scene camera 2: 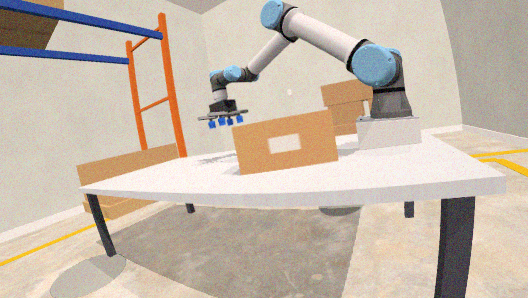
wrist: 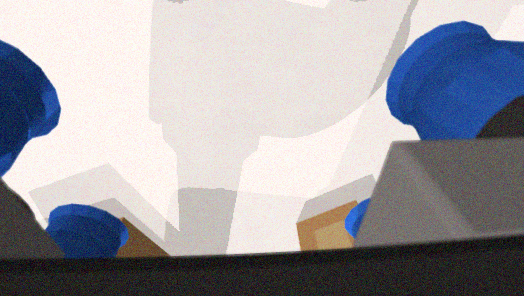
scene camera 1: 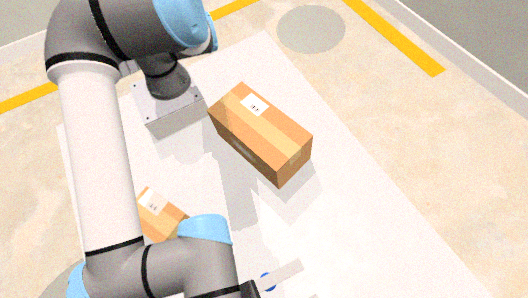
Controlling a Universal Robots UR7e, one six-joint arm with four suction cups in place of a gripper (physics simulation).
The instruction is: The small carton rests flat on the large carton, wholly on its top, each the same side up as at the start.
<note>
The suction head [wrist: 449, 82] holds nothing. A large carton [scene camera 1: 273, 143] and a small carton [scene camera 1: 159, 218] rest on the table.
The large carton is seen too in scene camera 2 [scene camera 2: 306, 139] and in the wrist view [wrist: 138, 244]. The small carton shows as well in the wrist view [wrist: 327, 230]. Scene camera 2 misses the small carton, which is hidden by the large carton.
</note>
